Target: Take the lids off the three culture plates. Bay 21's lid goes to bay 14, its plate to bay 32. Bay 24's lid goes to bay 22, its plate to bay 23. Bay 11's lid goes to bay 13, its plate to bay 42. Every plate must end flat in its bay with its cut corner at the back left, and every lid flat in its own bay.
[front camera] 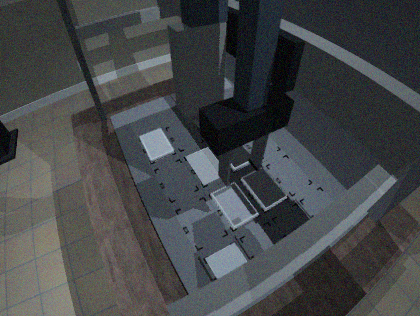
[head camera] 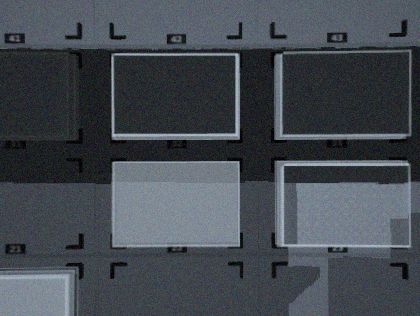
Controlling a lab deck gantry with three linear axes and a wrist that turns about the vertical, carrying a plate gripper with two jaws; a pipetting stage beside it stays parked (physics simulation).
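Frame: origin at the robot's base, x right, y back, z down, level; millimetres.
Where they show: gripper, between the fingertips: (front camera: 239, 172); robot's base, origin of its link: (front camera: 140, 139).
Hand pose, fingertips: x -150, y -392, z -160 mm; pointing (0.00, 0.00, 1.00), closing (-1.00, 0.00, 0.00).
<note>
Each offset is from my fingertips to the centre of the thing. "*": to the spot under its first point.
The lidded plate {dy +328, dx +107, dz +148 mm} (front camera: 156, 144) (head camera: 32, 295) lies in bay 11. An uncovered plate {dy +0, dx +0, dz +153 mm} (front camera: 234, 206) (head camera: 345, 207) lies flat in bay 23. A pale lid {dy +164, dx +0, dz +156 mm} (front camera: 204, 166) (head camera: 175, 205) lies flat in bay 22, and another lid {dy -163, dx +107, dz +142 mm} (front camera: 226, 260) lies in bay 14. A dark-topped open plate {dy +164, dx -107, dz +153 mm} (head camera: 175, 95) lies in bay 32; in the front view the jaws partly hide it. Bay 42's label {* dy +164, dx -168, dz +160 mm} (head camera: 176, 39) and lower corner marks show in the head view. My gripper (front camera: 241, 174) is open and empty above the deck near bay 32. The cut corners are too faint to tell.
Another open plate {dy +0, dx -107, dz +153 mm} (front camera: 264, 190) (head camera: 345, 95) lies in bay 33, right beside the bay 23 plate. A dark plate {dy +328, dx -107, dz +153 mm} (head camera: 35, 95) lies in bay 31. The parked pipetting stage (front camera: 197, 70) stands left of the gripper. A grey rail (front camera: 300, 265) crosses the front.
</note>
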